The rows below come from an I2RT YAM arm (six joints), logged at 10 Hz.
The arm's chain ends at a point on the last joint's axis. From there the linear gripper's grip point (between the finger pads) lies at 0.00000 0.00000 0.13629 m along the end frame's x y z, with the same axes.
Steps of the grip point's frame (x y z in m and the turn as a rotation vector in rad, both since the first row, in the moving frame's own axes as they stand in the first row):
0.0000, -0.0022, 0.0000, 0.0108, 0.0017, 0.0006
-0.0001, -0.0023, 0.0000, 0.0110, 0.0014, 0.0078
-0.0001, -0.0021, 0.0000, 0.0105, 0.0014, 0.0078
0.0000, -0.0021, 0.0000, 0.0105, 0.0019, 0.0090
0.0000, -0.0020, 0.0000, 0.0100, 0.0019, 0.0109
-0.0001, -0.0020, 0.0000, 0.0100, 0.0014, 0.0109
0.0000, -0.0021, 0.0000, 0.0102, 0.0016, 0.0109
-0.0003, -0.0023, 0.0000, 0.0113, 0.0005, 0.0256
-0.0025, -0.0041, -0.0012, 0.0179, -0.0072, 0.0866
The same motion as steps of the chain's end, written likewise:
-0.0002, -0.0007, 0.0000, 0.0108, 0.0017, 0.0006
-0.0003, -0.0008, 0.0000, 0.0110, 0.0014, 0.0078
-0.0003, -0.0007, 0.0000, 0.0105, 0.0014, 0.0078
-0.0003, -0.0007, 0.0000, 0.0105, 0.0019, 0.0090
-0.0003, -0.0006, 0.0000, 0.0100, 0.0019, 0.0109
-0.0003, -0.0006, 0.0000, 0.0100, 0.0014, 0.0109
-0.0002, -0.0007, 0.0000, 0.0102, 0.0016, 0.0109
-0.0004, -0.0008, 0.0000, 0.0113, 0.0005, 0.0256
-0.0016, -0.0016, -0.0012, 0.0179, -0.0072, 0.0866

